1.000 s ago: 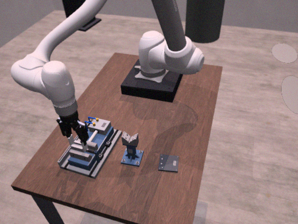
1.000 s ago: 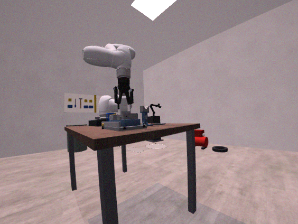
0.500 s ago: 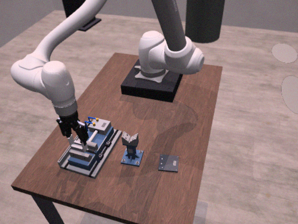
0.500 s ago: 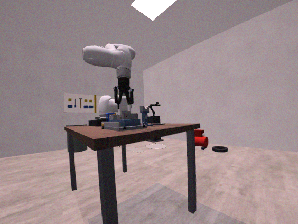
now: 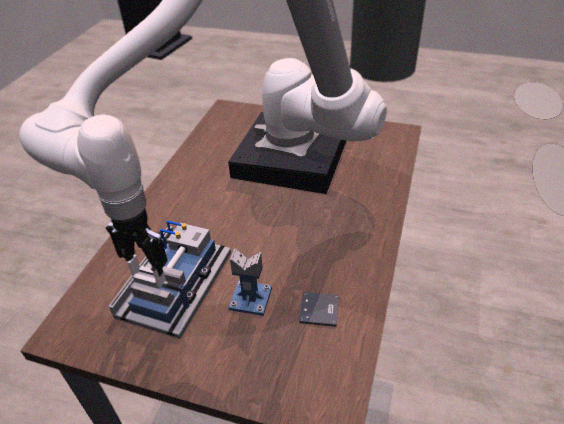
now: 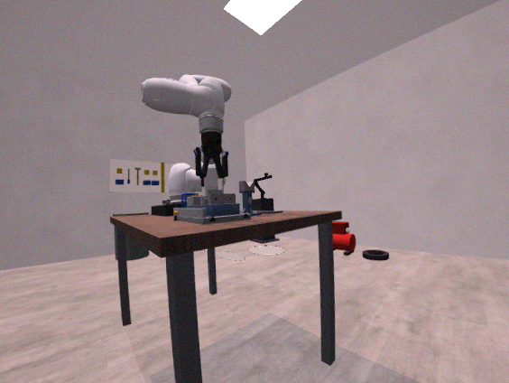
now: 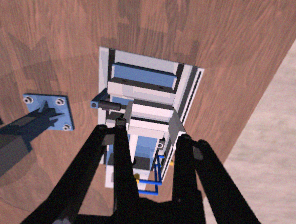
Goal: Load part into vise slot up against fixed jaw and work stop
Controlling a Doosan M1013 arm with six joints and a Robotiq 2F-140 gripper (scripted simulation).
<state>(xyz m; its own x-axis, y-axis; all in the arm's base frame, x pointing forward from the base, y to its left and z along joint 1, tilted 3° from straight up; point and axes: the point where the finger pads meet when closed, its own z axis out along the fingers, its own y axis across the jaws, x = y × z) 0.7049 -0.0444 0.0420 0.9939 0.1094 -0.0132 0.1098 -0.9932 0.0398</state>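
Right now the part is 2 cm below my hand. Also, from my hand: fixed jaw: 3 cm ahead, 2 cm to the left, 4 cm below; then work stop: 1 cm behind, 7 cm to the left, 3 cm below; then moving jaw: 4 cm behind, 2 cm to the left, 4 cm below.
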